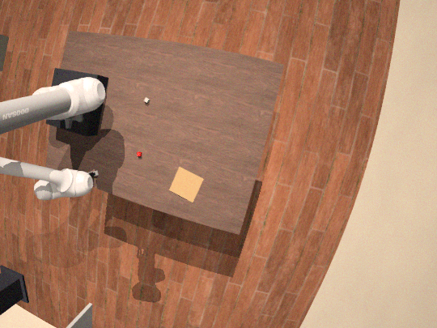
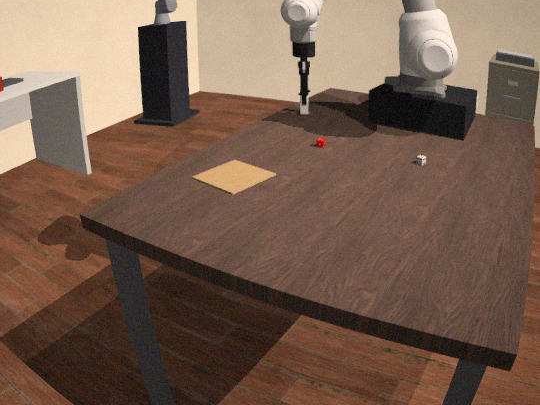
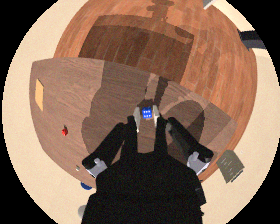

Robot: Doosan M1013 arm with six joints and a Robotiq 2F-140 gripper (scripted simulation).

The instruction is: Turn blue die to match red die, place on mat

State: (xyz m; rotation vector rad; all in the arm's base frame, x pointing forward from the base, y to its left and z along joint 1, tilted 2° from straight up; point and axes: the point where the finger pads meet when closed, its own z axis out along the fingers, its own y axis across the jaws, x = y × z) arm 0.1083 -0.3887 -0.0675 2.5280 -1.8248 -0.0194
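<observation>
The blue die lies 3 cm below my hand. The rest, counted from my hand: white die: 43 cm to the left, 32 cm ahead, 3 cm below; tan mat: 56 cm ahead, 3 cm below, 2 cm to the left; red die: 30 cm ahead, 15 cm to the left, 3 cm below.
</observation>
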